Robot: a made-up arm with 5 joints.
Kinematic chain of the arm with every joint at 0, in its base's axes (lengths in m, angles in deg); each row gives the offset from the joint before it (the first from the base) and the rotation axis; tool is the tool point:
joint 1: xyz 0 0 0.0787 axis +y
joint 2: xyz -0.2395 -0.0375 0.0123 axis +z
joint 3: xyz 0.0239 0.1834 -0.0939 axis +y
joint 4: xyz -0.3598 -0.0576 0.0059 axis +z
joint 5: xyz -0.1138 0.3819 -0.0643 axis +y
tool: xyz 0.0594 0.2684 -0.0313
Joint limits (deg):
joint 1: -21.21..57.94
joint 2: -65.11..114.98
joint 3: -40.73..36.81
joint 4: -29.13..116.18
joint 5: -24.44..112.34
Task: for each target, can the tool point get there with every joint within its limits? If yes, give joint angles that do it. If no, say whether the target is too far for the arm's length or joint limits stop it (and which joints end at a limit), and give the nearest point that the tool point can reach.
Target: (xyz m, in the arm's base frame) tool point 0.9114 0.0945 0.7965
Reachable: no: joint limits stop it (at a limit: joint 1, joint 2, joint 3, joint 5) | nearest point 0.3736 0.3737 0.1624 | short by 0.877 m
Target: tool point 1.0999 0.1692 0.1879
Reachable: no: joint limits stop it (at a limit: joint 1, joint 2, joint 3, joint 4) | nearest point 0.5090 0.2847 -0.0165 | short by 0.636 m
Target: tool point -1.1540 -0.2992 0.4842
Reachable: yes | joints 17.11 38.89 15.24 54.44 60.28
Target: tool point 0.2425 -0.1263 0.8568
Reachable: no: joint limits stop it (at a limit: joint 1, joint 3, joint 4, joint 5) | nearest point -0.1656 -0.2648 1.1370 | short by 0.514 m
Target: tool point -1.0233 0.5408 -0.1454
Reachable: yes | joints 1.71 8.34 -4.13 20.85 82.24
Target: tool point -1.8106 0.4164 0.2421
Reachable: no: too far | nearest point -1.2430 0.2508 0.1909 | short by 0.594 m
